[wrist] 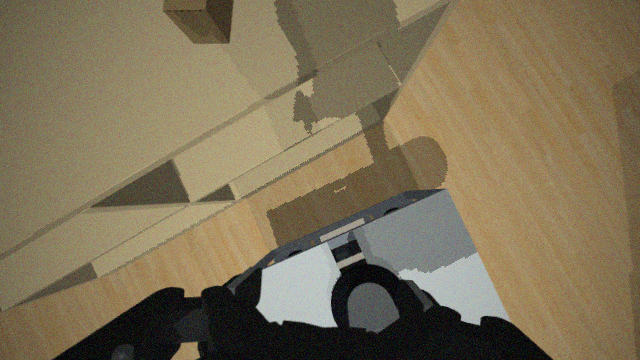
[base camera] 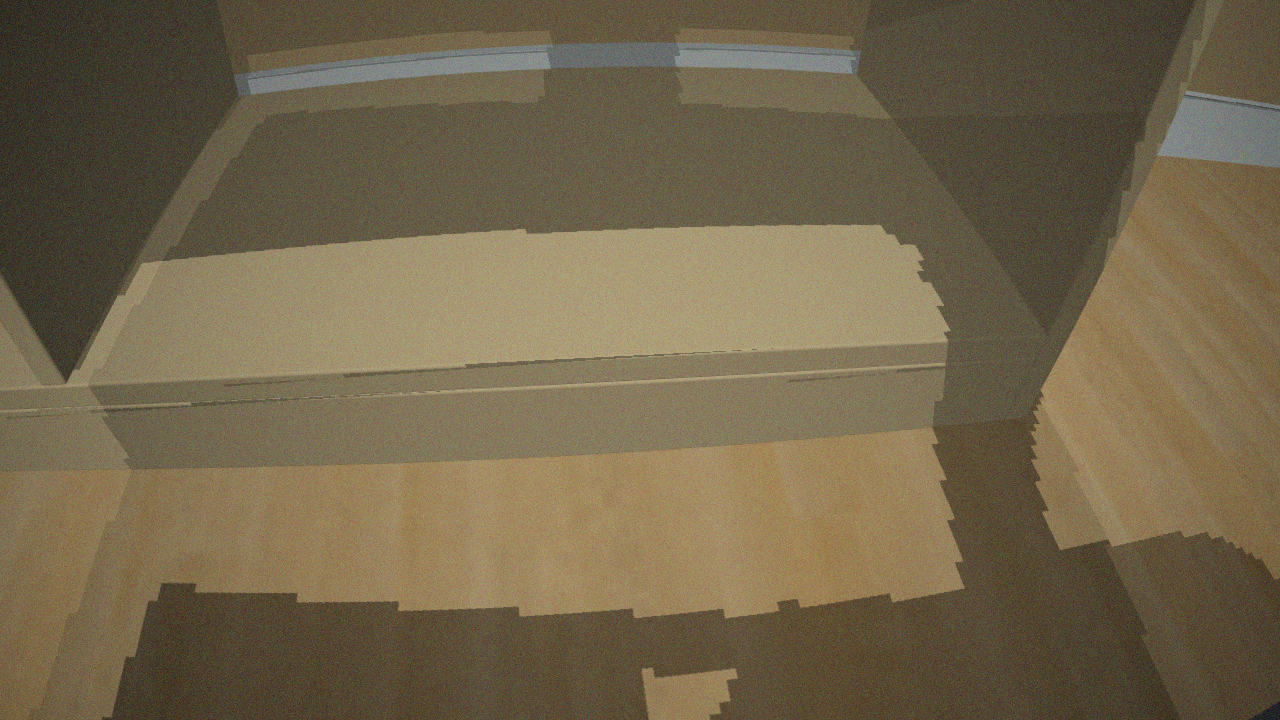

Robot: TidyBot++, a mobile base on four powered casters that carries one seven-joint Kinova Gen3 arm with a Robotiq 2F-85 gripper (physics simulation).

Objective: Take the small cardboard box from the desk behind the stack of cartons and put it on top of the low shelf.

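Frame: origin at the arm's base, x ahead, y left, z up, level; metres.
Where they show: gripper, fingertip midpoint: (wrist: 328,289); arm's base, link origin: (wrist: 369,305).
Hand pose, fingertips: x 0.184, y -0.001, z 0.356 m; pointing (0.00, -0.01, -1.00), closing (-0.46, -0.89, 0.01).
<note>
Each offset is from my fingertips to the top centre of the thing. "*": to the spot under its first point. Level surfaces: height alone.
The small cardboard box @[* dx +0.300, dy +0.036, dz -0.100 m] (wrist: 197,21) stands on the pale desk top @[dz -0.142 m] (wrist: 135,97), at the upper edge of the wrist view and partly cut off. My gripper (wrist: 328,289) is open and empty. It hangs high over my own grey base (wrist: 427,234), far from the box and off the desk's edge. The box and the gripper do not show in the base camera. I cannot make out the low shelf or the stack of cartons for sure in either view.
Below the desk edge, pale boards (wrist: 228,156) and dark openings show. In the base camera a pale low board @[dz -0.674 m] (base camera: 498,297) spans between dark side panels @[* dx +0.297, dy +0.311, dz -0.590 m] (base camera: 93,149), with wood floor @[dz -0.753 m] (base camera: 548,525) (wrist: 486,136) in front. A grey skirting strip (base camera: 399,68) runs along the back.
</note>
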